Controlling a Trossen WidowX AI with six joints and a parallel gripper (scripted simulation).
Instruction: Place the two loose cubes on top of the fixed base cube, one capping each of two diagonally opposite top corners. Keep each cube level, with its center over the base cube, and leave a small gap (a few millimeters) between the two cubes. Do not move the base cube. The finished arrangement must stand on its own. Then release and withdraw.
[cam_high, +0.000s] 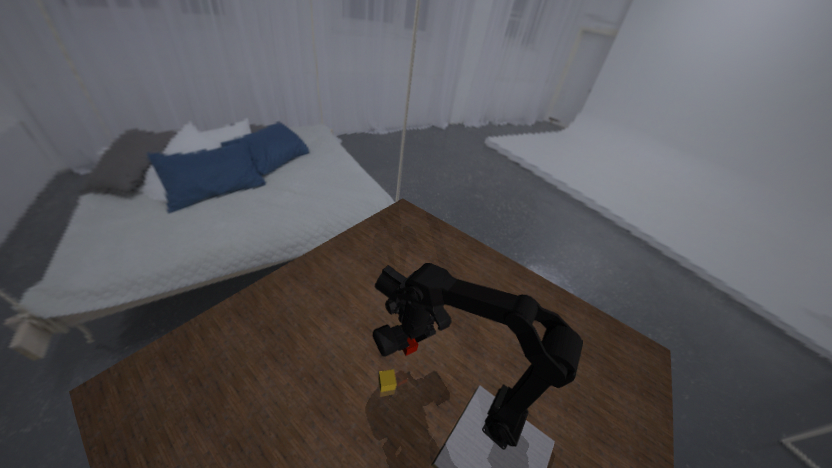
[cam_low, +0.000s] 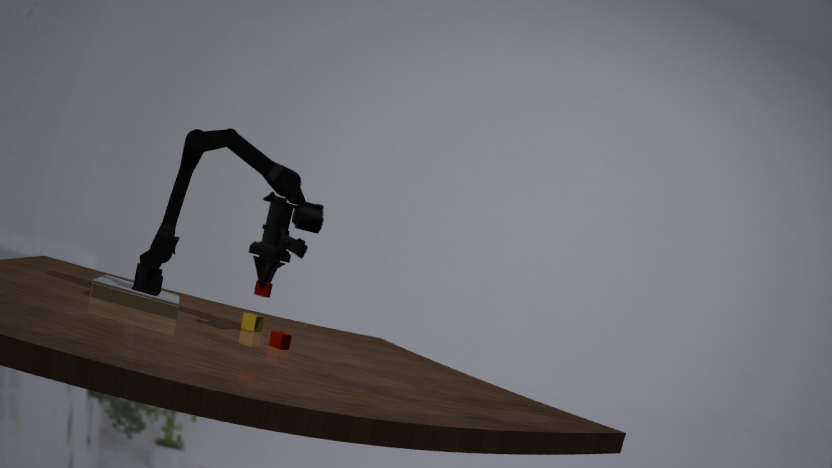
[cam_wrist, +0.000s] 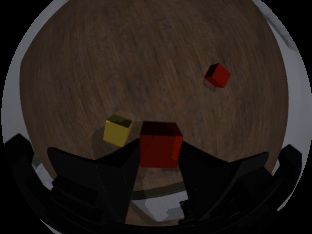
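My gripper tip is 9 cm above the yellow cube, 8 cm to the right of it and 1 cm past it.
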